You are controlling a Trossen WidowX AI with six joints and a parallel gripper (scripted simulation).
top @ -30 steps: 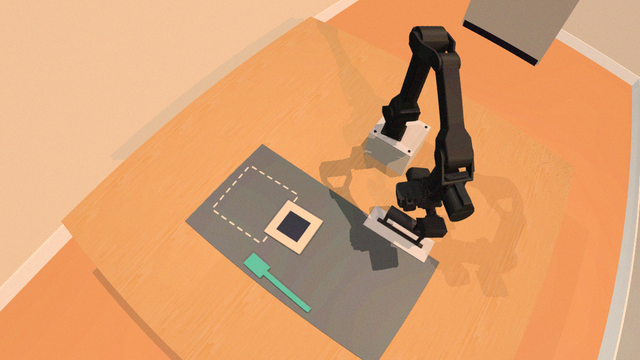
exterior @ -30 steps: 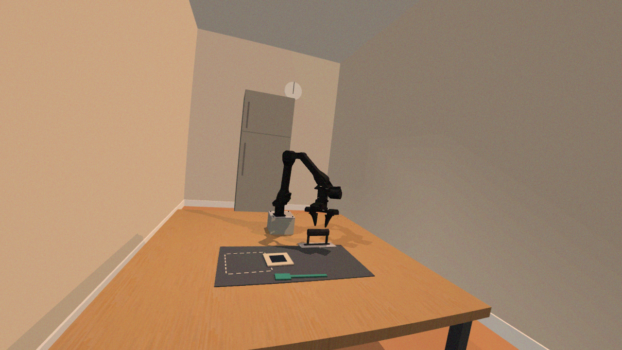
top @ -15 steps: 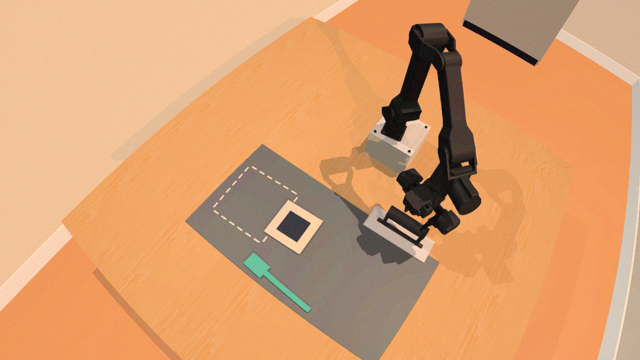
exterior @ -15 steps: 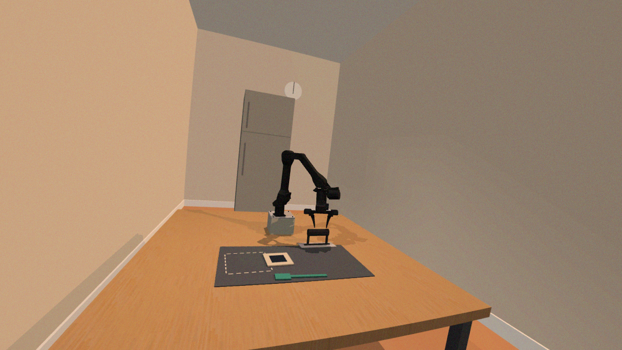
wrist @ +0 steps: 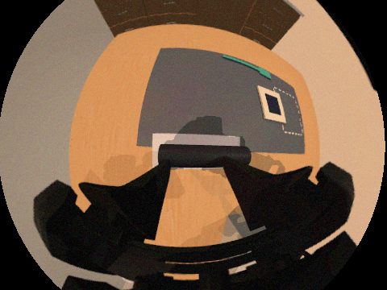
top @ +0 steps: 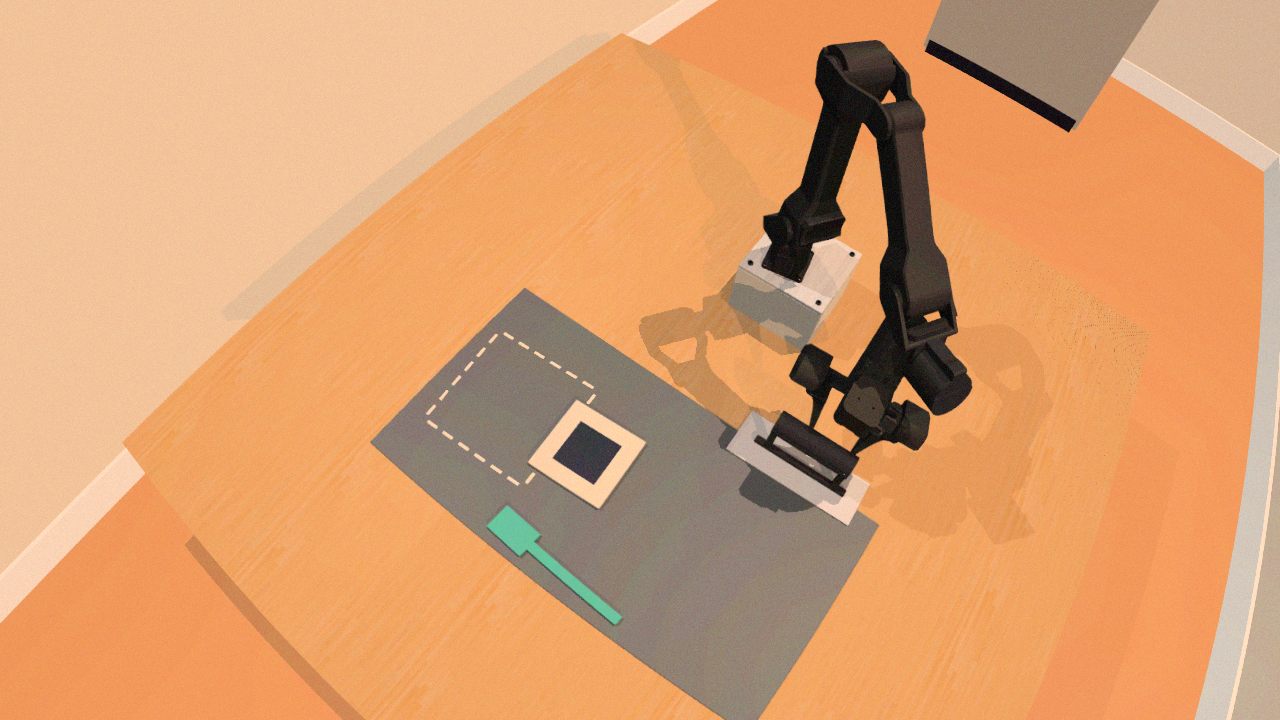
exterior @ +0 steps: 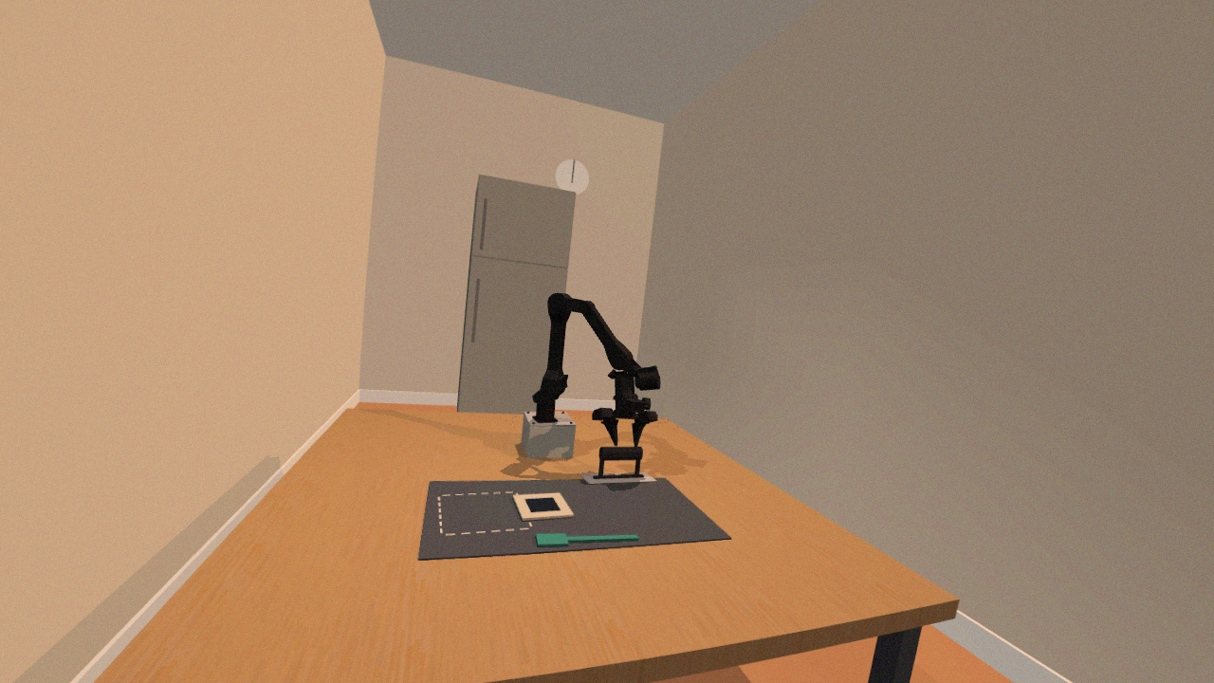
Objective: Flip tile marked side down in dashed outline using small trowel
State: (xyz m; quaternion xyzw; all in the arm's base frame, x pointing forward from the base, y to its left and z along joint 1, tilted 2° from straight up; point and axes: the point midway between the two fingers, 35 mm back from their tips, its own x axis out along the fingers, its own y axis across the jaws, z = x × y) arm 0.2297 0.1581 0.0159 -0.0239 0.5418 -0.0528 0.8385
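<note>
The trowel is 5 cm below my gripper tip and 4 cm to the right of it. Round my gripper tip: green flat tool: 28 cm ahead, 27 cm to the right, 9 cm below; then square tile: 29 cm to the right, 13 cm ahead, 8 cm below; then grey mat: 22 cm to the right, 15 cm ahead, 11 cm below.
</note>
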